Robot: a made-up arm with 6 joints. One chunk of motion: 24 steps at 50 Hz.
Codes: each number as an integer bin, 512 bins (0 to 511) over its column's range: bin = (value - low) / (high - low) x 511, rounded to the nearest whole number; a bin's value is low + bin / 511 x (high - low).
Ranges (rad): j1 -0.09..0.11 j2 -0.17..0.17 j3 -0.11..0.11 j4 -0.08..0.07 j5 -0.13..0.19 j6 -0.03..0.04
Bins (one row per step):
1: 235 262 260 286 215 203
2: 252 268 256 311 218 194
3: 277 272 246 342 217 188
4: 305 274 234 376 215 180
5: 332 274 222 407 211 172
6: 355 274 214 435 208 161
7: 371 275 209 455 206 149
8: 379 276 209 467 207 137
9: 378 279 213 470 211 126
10: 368 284 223 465 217 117
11: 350 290 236 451 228 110
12: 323 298 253 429 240 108
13: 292 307 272 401 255 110
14: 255 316 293 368 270 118
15: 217 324 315 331 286 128
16: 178 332 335 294 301 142
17: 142 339 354 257 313 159
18: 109 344 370 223 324 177
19: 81 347 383 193 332 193
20: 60 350 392 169 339 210
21: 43 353 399 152 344 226
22: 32 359 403 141 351 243
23: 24 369 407 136 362 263
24: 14 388 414 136 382 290
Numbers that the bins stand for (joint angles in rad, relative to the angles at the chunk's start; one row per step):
1: 0.0020 0.0043 0.0019 0.0040 0.0046 -0.0022
2: 0.0086 0.0083 0.0002 0.0113 0.0065 -0.0034
3: 0.0184 0.0110 -0.0041 0.0204 0.0059 -0.0042
4: 0.0294 0.0123 -0.0093 0.0304 0.0046 -0.0053
5: 0.0399 0.0123 -0.0144 0.0395 0.0021 -0.0064
6: 0.0489 0.0123 -0.0179 0.0477 0.0003 -0.0079
7: 0.0552 0.0130 -0.0200 0.0536 -0.0010 -0.0096
8: 0.0583 0.0136 -0.0200 0.0571 -0.0004 -0.0112
9: 0.0579 0.0156 -0.0183 0.0580 0.0021 -0.0127
10: 0.0540 0.0190 -0.0140 0.0565 0.0059 -0.0140
11: 0.0470 0.0230 -0.0084 0.0524 0.0128 -0.0149
12: 0.0364 0.0283 -0.0011 0.0459 0.0203 -0.0152
13: 0.0243 0.0343 0.0071 0.0377 0.0297 -0.0149
14: 0.0098 0.0403 0.0161 0.0280 0.0391 -0.0138
15: -0.0051 0.0456 0.0256 0.0172 0.0491 -0.0125
16: -0.0203 0.0509 0.0342 0.0063 0.0585 -0.0105
17: -0.0344 0.0556 0.0424 -0.0046 0.0660 -0.0082
18: -0.0473 0.0589 0.0493 -0.0145 0.0729 -0.0058
19: -0.0583 0.0609 0.0549 -0.0233 0.0779 -0.0036
20: -0.0665 0.0629 0.0588 -0.0304 0.0823 -0.0012
21: -0.0732 0.0649 0.0618 -0.0354 0.0854 0.0010
22: -0.0775 0.0689 0.0635 -0.0386 0.0898 0.0033
23: -0.0806 0.0755 0.0652 -0.0401 0.0967 0.0060
24: -0.0845 0.0882 0.0682 -0.0401 0.1092 0.0097

